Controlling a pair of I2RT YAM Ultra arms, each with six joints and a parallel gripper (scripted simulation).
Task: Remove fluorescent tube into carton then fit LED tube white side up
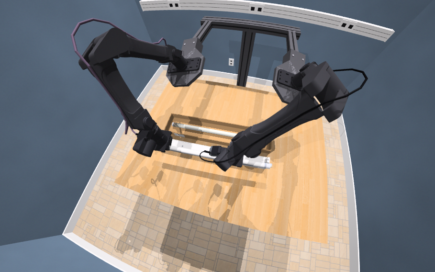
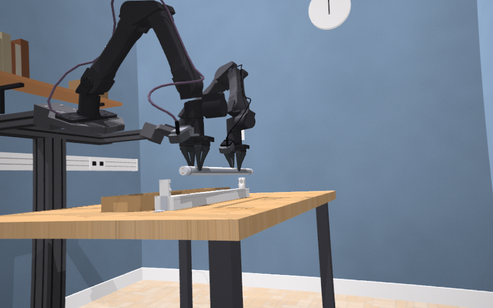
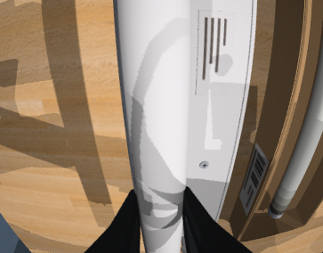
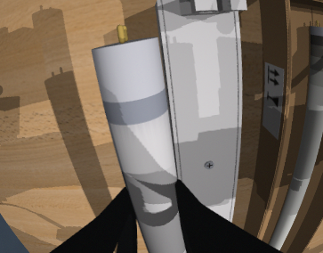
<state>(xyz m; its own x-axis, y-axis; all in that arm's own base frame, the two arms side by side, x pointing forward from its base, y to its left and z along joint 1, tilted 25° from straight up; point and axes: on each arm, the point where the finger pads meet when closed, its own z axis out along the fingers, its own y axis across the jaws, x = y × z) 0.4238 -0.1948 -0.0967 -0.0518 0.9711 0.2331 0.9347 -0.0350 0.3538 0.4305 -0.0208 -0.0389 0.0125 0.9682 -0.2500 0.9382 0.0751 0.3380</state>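
Now: the LED tube 120 mm to the right of my left hand and 10 mm below it. The rest, counted from my left hand: light fixture 130 mm to the right, 60 mm below, 40 mm behind; then brown carton 170 mm behind, 130 mm to the right, 90 mm below; then old fluorescent tube 180 mm behind, 130 mm to the right, 100 mm below.
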